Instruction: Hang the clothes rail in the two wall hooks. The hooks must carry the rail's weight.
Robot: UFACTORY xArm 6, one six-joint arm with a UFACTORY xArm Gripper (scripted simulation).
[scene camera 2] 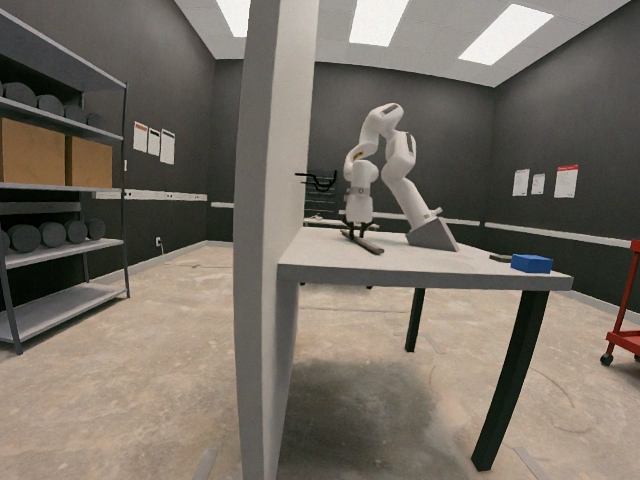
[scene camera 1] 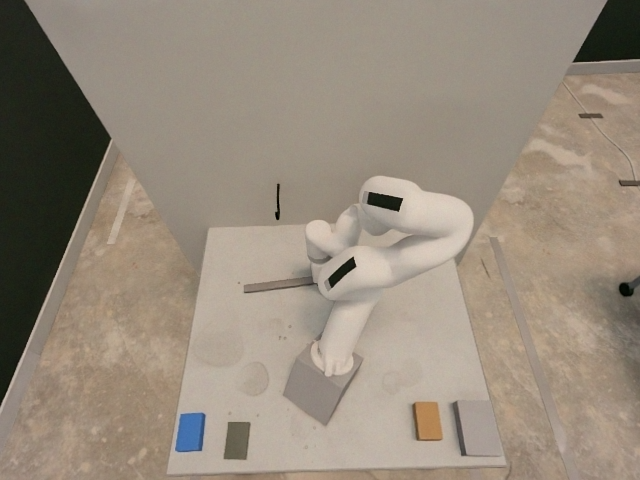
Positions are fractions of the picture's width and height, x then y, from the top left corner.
Labels:
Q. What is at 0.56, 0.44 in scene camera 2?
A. My gripper.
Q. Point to a white wall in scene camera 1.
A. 0.33, 0.23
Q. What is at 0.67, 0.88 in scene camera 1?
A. An orange block.

